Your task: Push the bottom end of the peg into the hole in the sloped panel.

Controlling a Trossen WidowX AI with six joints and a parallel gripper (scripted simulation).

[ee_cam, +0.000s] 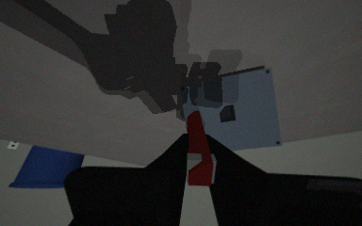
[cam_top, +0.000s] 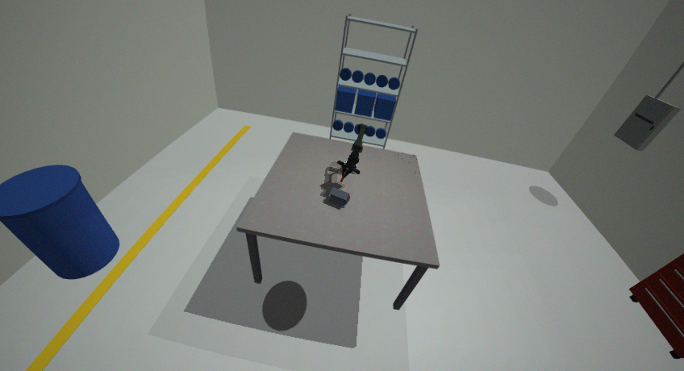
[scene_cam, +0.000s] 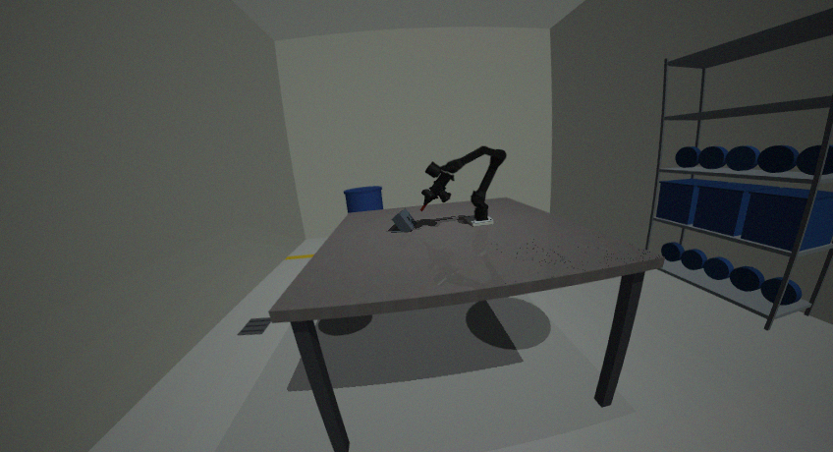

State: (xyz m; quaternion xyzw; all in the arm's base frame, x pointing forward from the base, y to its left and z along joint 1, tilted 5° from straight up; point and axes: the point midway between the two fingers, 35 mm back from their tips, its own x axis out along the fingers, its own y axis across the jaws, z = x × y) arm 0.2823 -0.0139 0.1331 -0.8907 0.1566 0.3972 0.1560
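The panel is 12 cm ahead of my gripper tip, 2 cm to the left of it and 8 cm below it. Also, from my gripper tip: red square peg 1 cm behind, 1 cm above.
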